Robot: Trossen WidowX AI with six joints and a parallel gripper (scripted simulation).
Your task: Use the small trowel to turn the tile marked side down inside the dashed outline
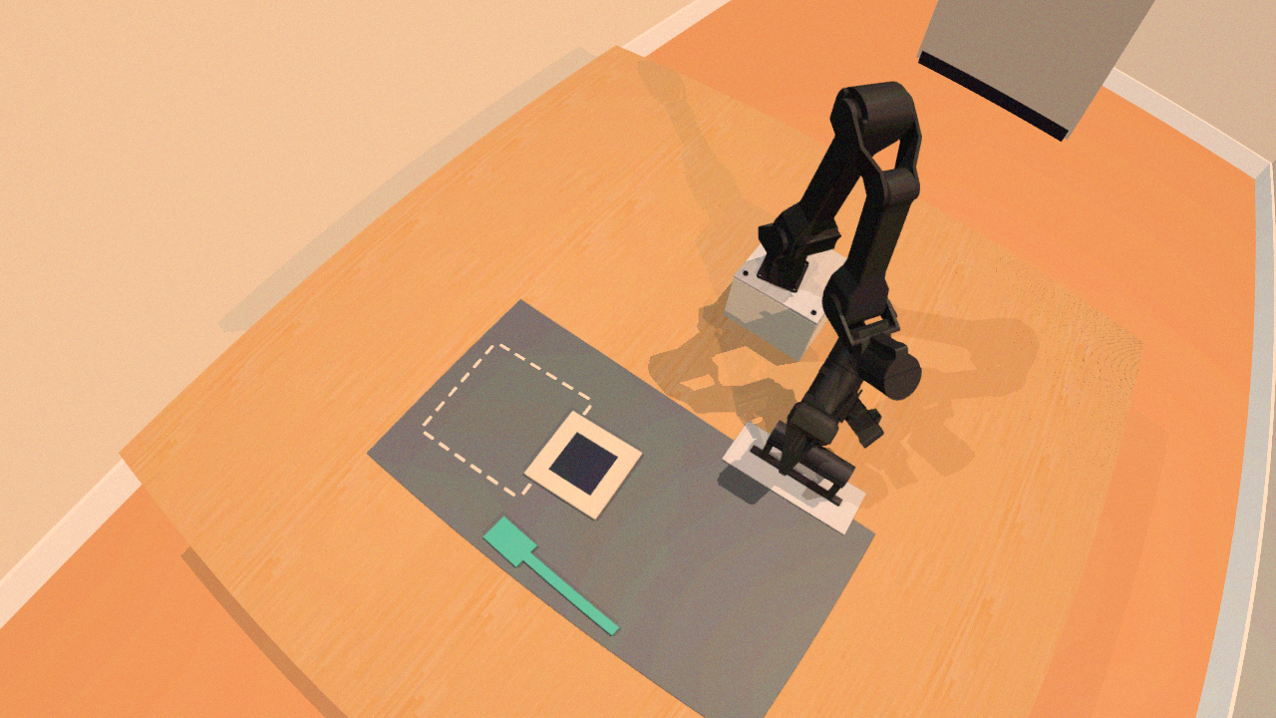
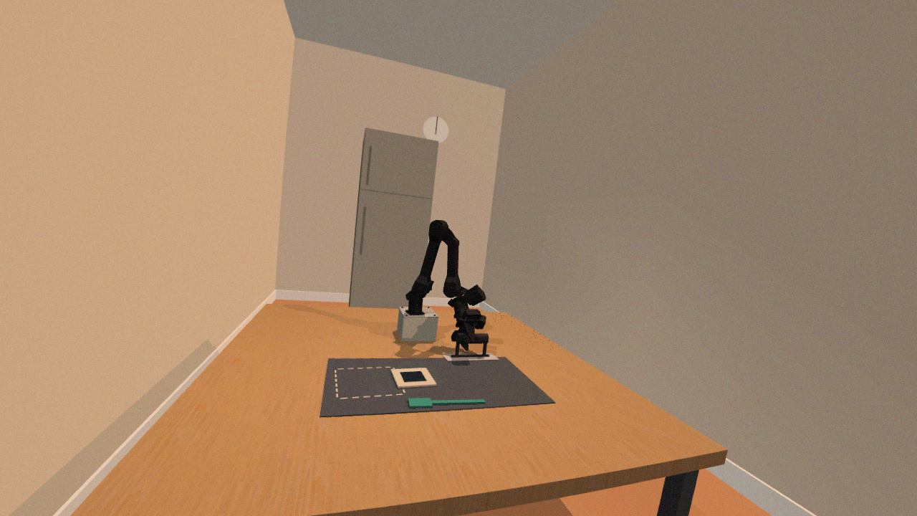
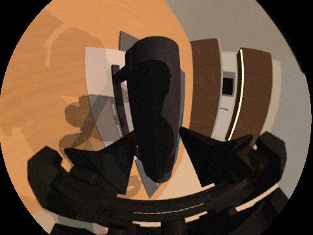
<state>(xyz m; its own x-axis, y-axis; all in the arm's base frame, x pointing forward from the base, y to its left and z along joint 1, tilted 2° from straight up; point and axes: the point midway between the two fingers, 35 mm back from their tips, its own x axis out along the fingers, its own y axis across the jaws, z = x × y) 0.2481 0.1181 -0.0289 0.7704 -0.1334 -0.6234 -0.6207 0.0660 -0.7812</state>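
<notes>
My gripper tip is now 3 cm past the trowel and 1 cm above it. Round my gripper tip: green flat tool (25 cm ahead, 23 cm to the right, 5 cm below); square tile (25 cm to the right, 10 cm ahead, 5 cm below); grey mat (18 cm to the right, 12 cm ahead, 7 cm below).
</notes>
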